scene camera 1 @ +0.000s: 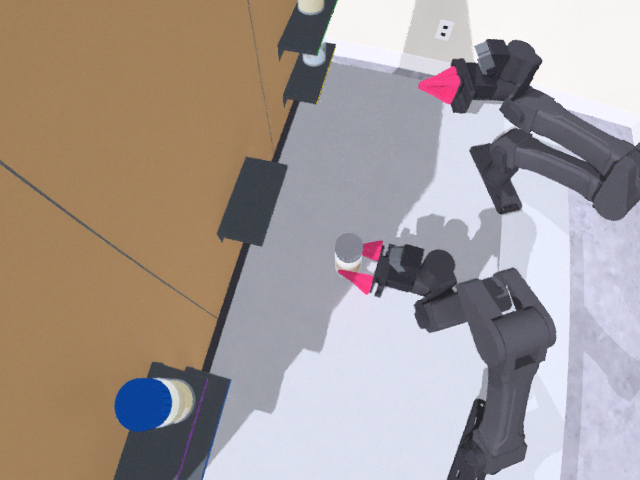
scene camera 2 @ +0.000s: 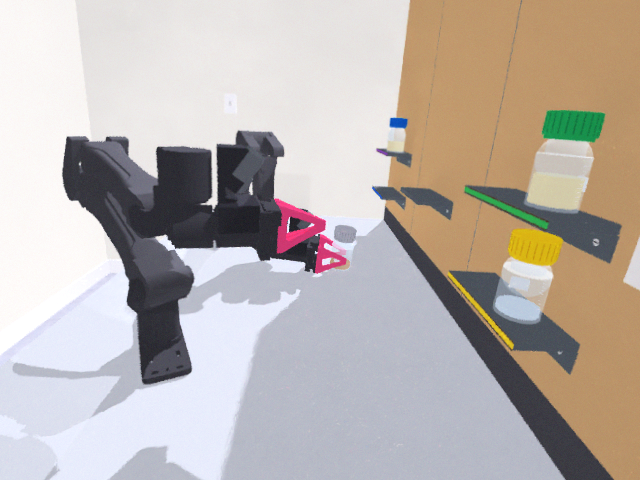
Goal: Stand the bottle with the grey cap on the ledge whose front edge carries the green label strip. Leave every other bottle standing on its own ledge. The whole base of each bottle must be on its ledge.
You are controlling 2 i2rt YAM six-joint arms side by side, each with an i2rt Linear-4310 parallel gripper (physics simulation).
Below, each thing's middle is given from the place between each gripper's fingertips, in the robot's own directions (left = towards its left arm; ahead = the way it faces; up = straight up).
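Scene:
My left gripper is 20 mm below the grey-capped bottle [scene camera 1: 348, 248] and 10 mm past it. Counting from that left hand, the blue-capped bottle [scene camera 1: 141, 404] is 300 mm above, 170 mm ahead and 320 mm to the left. The yellow-capped bottle [scene camera 2: 526, 277] is 160 mm above my left hand, 450 mm to the right of it and 160 mm ahead, and the yellow-strip ledge [scene camera 2: 546, 335] is 100 mm above that same hand, 160 mm ahead and 420 mm to the right.
My right hand is 60 mm below the green-strip ledge [scene camera 2: 584, 223], 250 mm short of it and 70 mm to the left of it. From my right hand, the grey-capped bottle is 160 mm below, 70 mm ahead and 340 mm to the left; the yellow-capped bottle is 20 mm below, 100 mm to the right and 250 mm ahead; and the yellow-strip ledge is 80 mm below, 70 mm to the right and 250 mm ahead.

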